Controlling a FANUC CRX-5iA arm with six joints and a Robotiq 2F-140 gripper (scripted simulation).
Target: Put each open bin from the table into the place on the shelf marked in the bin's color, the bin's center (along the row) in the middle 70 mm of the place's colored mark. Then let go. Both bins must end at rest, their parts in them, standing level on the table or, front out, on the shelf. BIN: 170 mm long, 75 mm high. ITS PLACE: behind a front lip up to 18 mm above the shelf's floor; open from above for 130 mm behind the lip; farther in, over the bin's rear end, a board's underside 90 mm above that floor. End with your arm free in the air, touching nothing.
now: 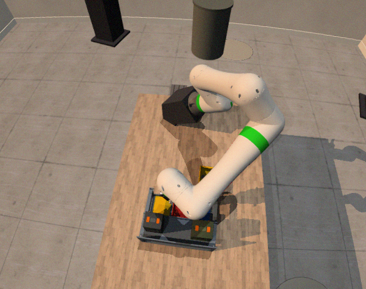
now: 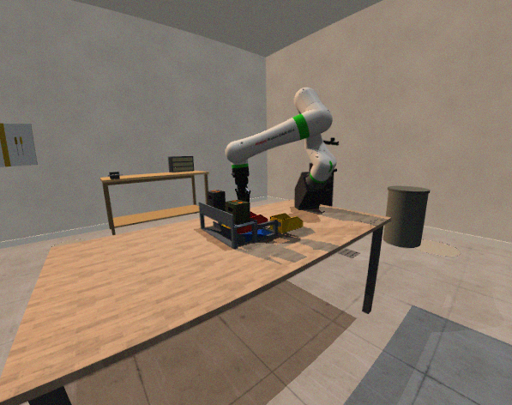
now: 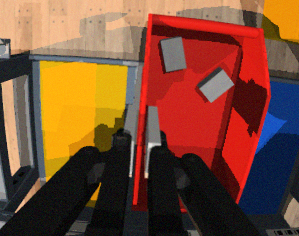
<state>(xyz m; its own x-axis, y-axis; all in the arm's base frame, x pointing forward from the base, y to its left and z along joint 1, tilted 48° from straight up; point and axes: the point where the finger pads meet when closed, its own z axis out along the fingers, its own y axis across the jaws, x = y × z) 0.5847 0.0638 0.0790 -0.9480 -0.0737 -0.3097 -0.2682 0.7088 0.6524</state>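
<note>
My hand is 20 mm past the red bin, 40 mm to the right of it and 40 mm above it. The rest, counted from my hand: blue-marked place (160 mm to the left, 90 mm below); red mark (40 mm ahead, 60 mm to the left, 90 mm below); yellow mark (70 mm ahead, 50 mm to the right, 90 mm below).
</note>
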